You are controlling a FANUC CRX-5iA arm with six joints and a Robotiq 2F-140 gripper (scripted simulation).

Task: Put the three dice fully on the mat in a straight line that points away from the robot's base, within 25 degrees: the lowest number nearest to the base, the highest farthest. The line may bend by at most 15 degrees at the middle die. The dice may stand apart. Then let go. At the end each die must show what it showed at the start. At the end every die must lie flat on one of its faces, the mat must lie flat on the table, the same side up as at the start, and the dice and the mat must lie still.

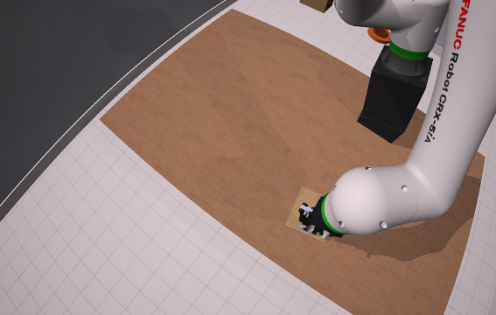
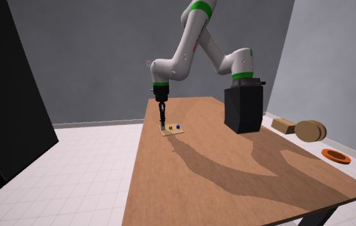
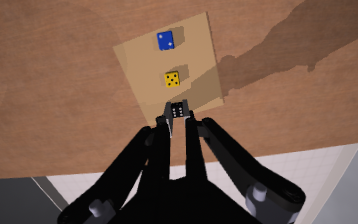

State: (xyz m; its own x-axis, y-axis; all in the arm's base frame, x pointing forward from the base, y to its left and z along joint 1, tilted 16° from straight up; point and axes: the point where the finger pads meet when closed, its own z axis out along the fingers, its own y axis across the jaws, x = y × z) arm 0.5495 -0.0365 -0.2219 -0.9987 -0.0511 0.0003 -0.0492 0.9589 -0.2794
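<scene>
Right now the black die is 20 mm below my hand. The rest, counted from my hand: blue die 100 mm behind, 30 mm below; then yellow die 50 mm behind, 30 mm below; then tan mat 50 mm behind, 40 mm below.
</scene>
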